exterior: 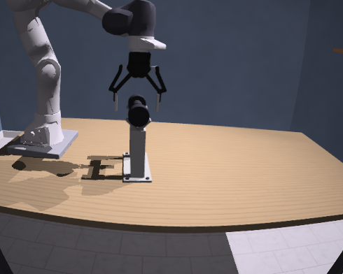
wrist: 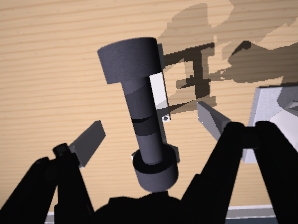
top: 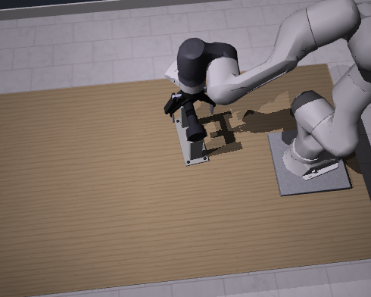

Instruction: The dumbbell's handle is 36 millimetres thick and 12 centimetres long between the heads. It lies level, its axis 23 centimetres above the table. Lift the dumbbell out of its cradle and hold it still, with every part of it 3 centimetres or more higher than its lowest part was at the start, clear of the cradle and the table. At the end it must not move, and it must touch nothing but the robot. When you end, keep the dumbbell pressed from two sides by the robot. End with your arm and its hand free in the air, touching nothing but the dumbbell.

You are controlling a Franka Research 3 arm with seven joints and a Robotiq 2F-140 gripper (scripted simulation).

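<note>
Now: hand right at the dumbbell. The rest, counted from my hand: grey cradle 13 cm below.
</note>
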